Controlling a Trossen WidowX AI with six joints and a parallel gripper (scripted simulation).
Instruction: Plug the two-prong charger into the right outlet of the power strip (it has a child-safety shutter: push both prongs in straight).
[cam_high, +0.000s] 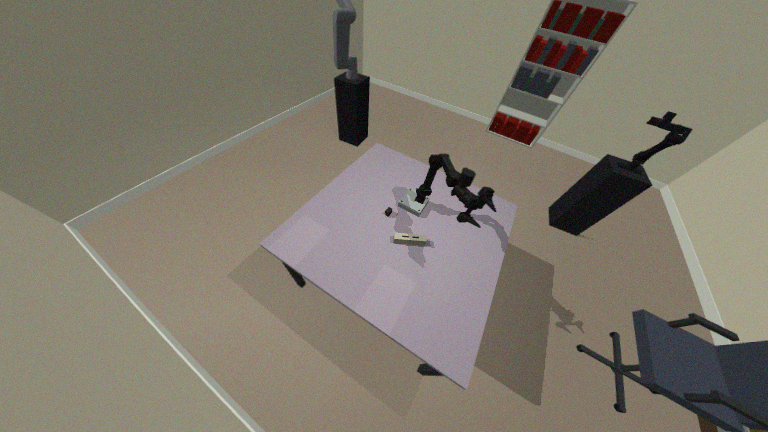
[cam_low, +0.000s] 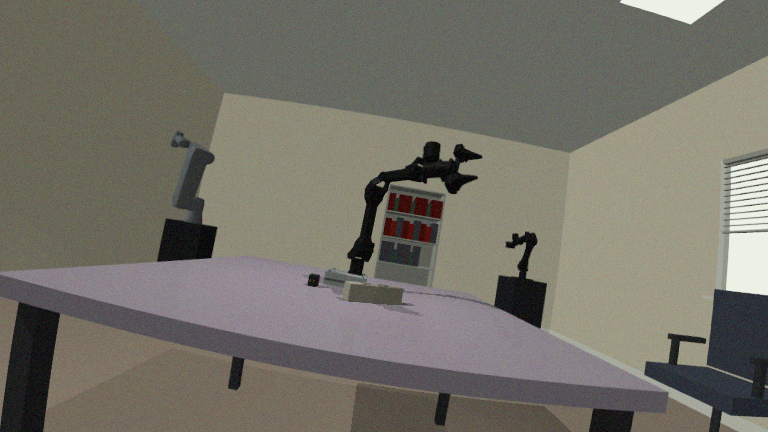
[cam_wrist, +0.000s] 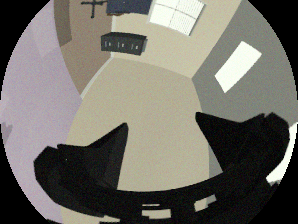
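My gripper tip is now 49 cm to the left of the two-prong charger, 48 cm above it and 19 cm past it.
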